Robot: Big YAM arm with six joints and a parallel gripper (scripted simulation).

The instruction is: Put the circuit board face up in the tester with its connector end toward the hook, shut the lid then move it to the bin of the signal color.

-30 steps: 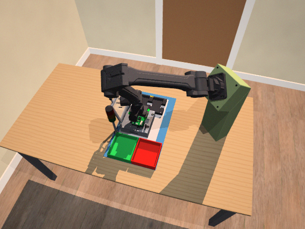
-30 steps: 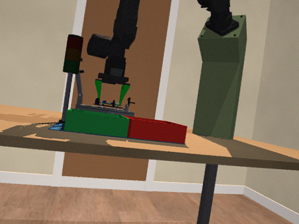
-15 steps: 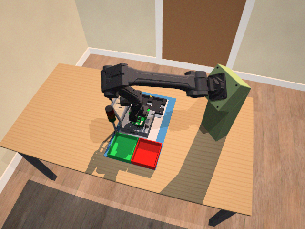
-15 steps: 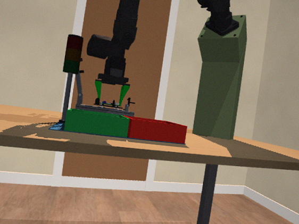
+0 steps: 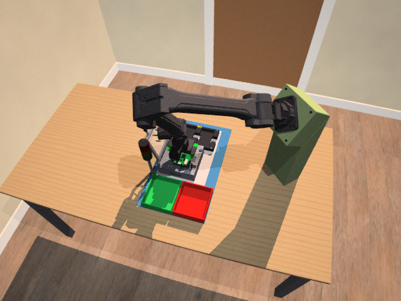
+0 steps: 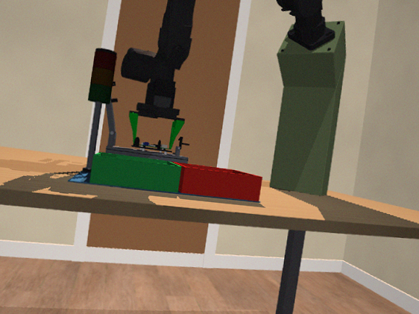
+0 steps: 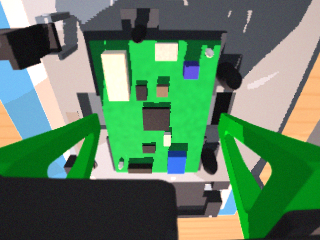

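The green circuit board lies 10 mm below my hand. Also, from my hand: latch hook 70 mm behind, 50 mm to the left, 10 mm above; then tester plate 10 mm to the left, 10 mm below; then tester lid 120 mm ahead, 20 mm to the left, 100 mm above.
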